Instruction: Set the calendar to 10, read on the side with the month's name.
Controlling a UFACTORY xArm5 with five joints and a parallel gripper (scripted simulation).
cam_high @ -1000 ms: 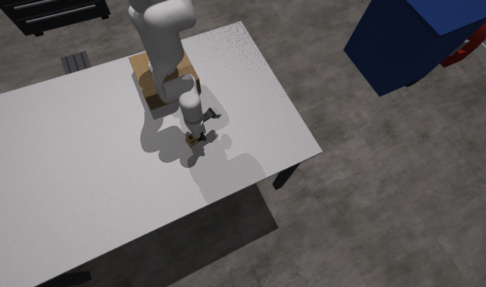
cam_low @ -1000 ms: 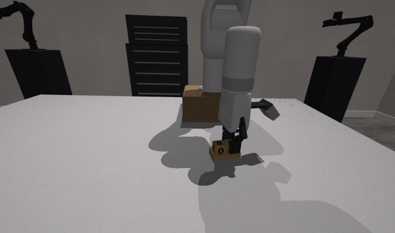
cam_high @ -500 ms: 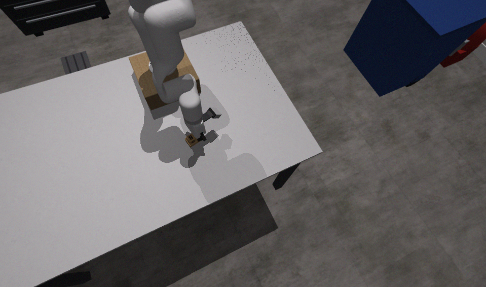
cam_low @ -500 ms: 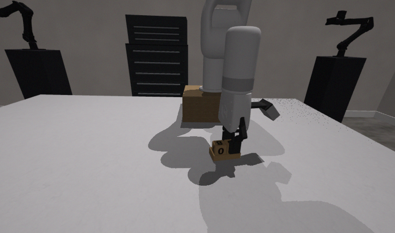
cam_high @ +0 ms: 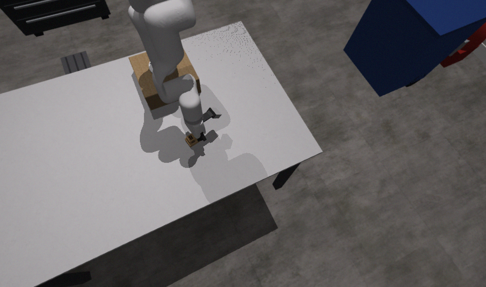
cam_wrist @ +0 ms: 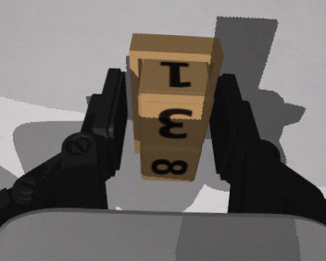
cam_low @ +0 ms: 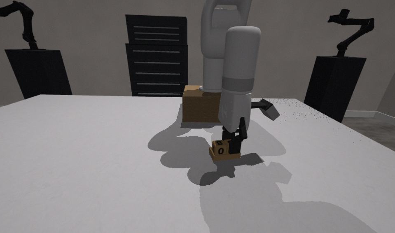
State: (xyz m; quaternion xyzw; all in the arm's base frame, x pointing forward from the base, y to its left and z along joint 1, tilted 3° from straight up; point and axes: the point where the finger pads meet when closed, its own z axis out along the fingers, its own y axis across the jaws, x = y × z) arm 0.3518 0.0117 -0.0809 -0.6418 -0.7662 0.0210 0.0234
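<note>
The wooden calendar tray is 3 cm below my hand and 2 cm to the right of it.
</note>
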